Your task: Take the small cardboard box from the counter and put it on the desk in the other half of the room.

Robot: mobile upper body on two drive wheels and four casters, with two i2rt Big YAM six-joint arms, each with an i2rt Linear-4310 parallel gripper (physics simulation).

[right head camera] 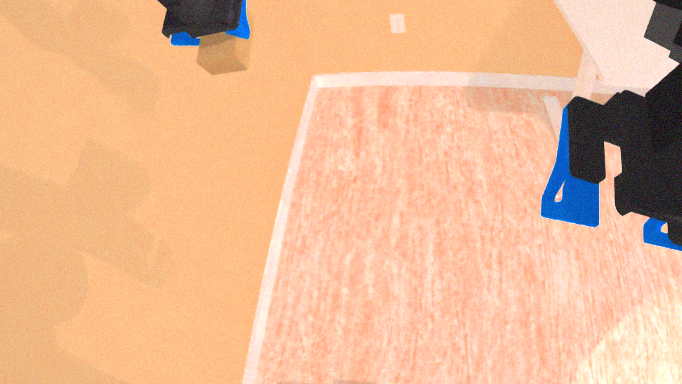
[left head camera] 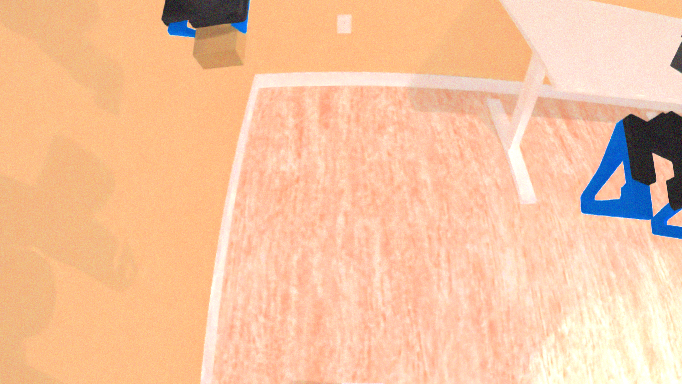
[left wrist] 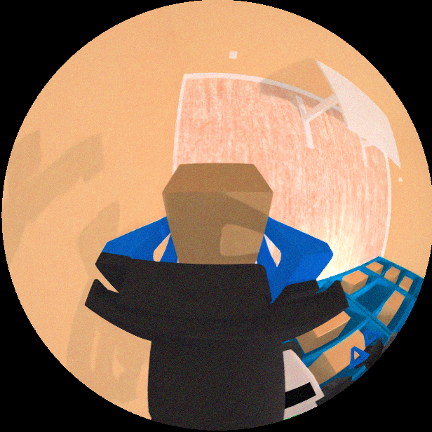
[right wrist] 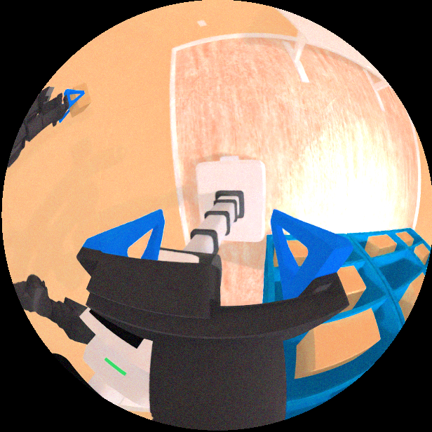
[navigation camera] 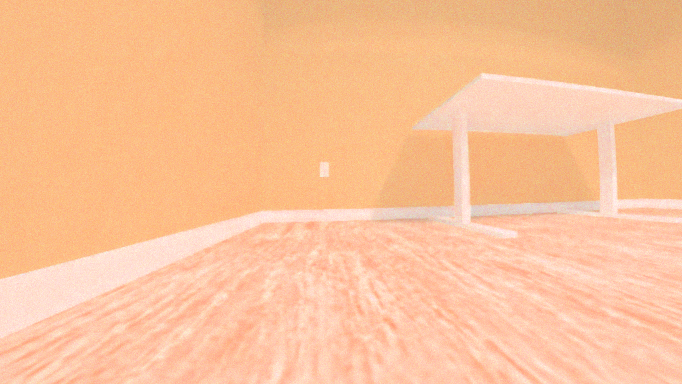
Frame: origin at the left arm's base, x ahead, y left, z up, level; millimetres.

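Seen in the pictures: left gripper, between the fingertips: [right head camera: 229, 38] [left head camera: 224, 32]; right gripper, between the fingertips: [right head camera: 597, 221] [left head camera: 619, 216].
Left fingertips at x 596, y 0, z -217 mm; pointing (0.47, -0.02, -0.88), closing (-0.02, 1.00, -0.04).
Observation:
Offsets run from my left fingertips to a thing's top centre. "spot": to the spot under its first point.
The small cardboard box {8 mm back, 0 mm left, 50 mm up} [left head camera: 219, 54] [right head camera: 223, 57] [left wrist: 215, 212] [right wrist: 86, 101] is brown and held off the floor between the blue fingers of my left gripper [left head camera: 215, 30] [right head camera: 216, 37] [left wrist: 216, 215], which is shut on it. My right gripper [left head camera: 645, 220] [right head camera: 620, 230] [right wrist: 217, 215] is open, with nothing between its fingers. The white desk [left head camera: 600, 45] [right head camera: 615, 40] [left wrist: 362, 112] [right wrist: 325, 27] [navigation camera: 540, 106] stands ahead to the right, by the far wall, apart from both grippers. The counter does not show.
A blue shelf unit [left wrist: 367, 295] [right wrist: 325, 387] with several cardboard boxes stands at the lower right of the wrist views. An orange wall [left head camera: 100, 175] [navigation camera: 125, 125] with a white baseboard [navigation camera: 100, 272] runs along the left. The desk's near leg {spot: 888 mm ahead, 966 mm right, 880 mm down} [left head camera: 525, 107] [navigation camera: 461, 170] stands on the wood floor.

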